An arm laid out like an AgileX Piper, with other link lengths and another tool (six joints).
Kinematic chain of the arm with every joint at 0, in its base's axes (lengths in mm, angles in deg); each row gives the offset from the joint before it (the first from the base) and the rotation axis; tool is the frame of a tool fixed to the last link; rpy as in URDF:
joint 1: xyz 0 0 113.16 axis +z
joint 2: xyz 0 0 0 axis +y
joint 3: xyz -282.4 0 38.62 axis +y
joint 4: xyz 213.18 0 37.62 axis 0.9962 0 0.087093
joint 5: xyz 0 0 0 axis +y
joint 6: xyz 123.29 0 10.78 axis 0.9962 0 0.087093
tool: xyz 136.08 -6 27.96 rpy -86.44 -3.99 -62.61
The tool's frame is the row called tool.
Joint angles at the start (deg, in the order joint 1, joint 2, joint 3, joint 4, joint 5, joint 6): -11.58, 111.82, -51.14, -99.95, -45.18, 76.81
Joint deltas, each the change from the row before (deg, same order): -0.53, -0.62, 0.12, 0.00, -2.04, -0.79; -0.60, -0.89, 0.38, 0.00, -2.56, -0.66; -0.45, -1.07, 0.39, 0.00, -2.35, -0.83; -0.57, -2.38, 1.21, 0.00, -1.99, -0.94
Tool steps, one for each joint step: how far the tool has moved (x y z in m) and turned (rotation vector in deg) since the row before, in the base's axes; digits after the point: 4 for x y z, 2 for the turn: -0.0022, 0.0037, 0.0085, 1.25, -0.99, 1.12; -0.0042, 0.0051, 0.0106, 1.72, -0.95, 1.26; -0.0043, 0.0052, 0.0113, 1.42, -1.26, 1.39; -0.0070, 0.0039, 0.0151, 0.94, -1.84, 1.13
